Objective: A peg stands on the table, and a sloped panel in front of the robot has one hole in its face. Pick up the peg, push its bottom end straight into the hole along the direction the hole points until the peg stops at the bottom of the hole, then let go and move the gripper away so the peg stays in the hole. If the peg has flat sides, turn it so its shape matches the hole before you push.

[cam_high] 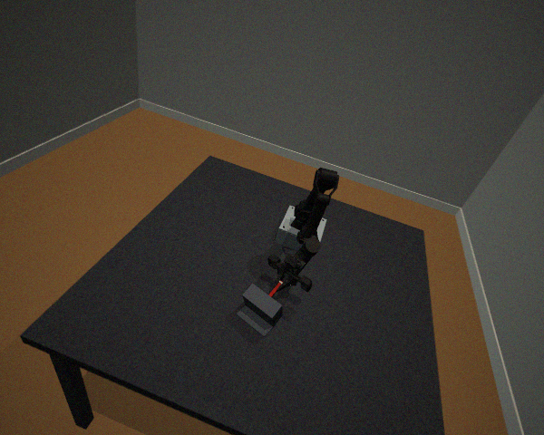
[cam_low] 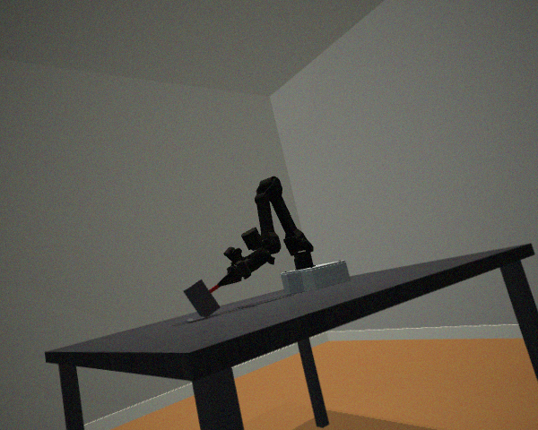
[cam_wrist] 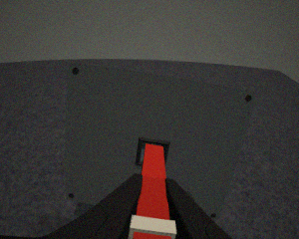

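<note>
Now: gripper tip 6 cm short of the sloped panel, 3 cm above it and 1 cm to the left of it. Also, from my gripper tip: flat foot plate 9 cm below, 9 cm ahead, 2 cm to the right; red square peg 2 cm behind.
</note>
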